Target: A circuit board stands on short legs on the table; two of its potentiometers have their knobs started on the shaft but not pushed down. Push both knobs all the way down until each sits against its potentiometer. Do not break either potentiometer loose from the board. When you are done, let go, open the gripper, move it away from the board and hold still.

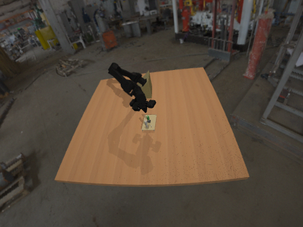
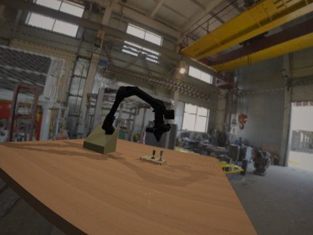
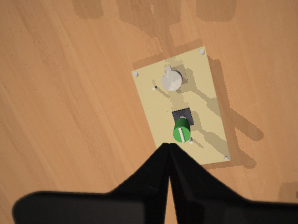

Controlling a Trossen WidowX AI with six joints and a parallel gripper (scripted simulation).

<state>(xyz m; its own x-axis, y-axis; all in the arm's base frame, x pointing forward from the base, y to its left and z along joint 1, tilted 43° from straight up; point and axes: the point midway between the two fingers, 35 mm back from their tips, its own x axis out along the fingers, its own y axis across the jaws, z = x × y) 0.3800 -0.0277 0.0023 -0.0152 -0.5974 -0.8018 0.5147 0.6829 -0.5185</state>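
My gripper tip is 7 cm above the grey knob, 4 cm short of it and 2 cm to the left of it.
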